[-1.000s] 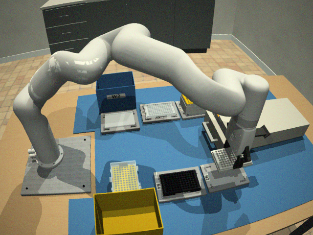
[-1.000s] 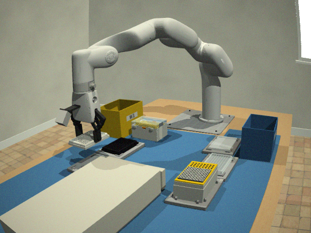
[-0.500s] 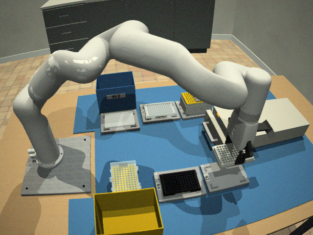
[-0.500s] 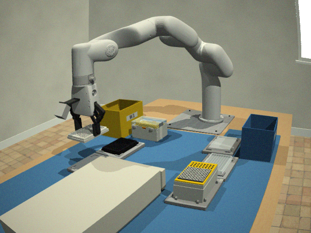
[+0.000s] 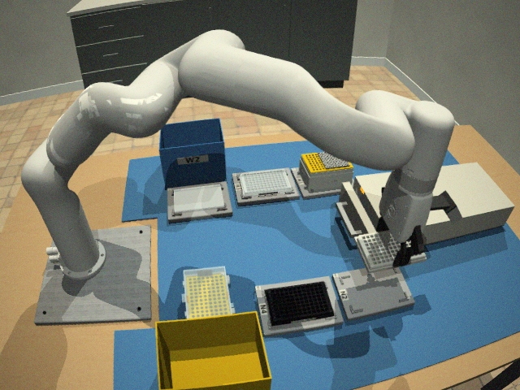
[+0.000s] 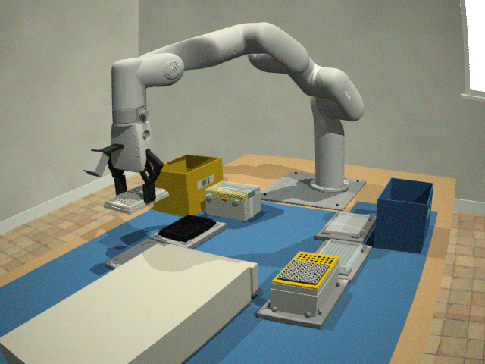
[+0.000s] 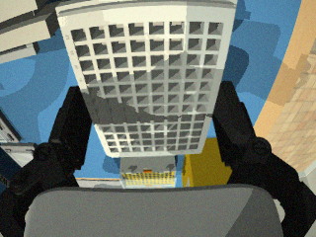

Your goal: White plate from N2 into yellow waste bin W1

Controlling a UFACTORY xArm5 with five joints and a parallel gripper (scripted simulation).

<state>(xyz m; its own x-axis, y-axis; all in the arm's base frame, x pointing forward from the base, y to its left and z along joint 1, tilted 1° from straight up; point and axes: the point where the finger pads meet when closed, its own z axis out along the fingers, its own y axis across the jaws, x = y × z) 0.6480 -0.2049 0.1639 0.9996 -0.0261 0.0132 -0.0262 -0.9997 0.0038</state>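
Right now the yellow waste bin W1 is 360 mm behind my hand, 120 mm to the right of it and 120 mm below it. From my hand the other things lie so: white plate (10 mm below); then black plate (170 mm behind, 140 mm below); then grey nest N2 (150 mm below).
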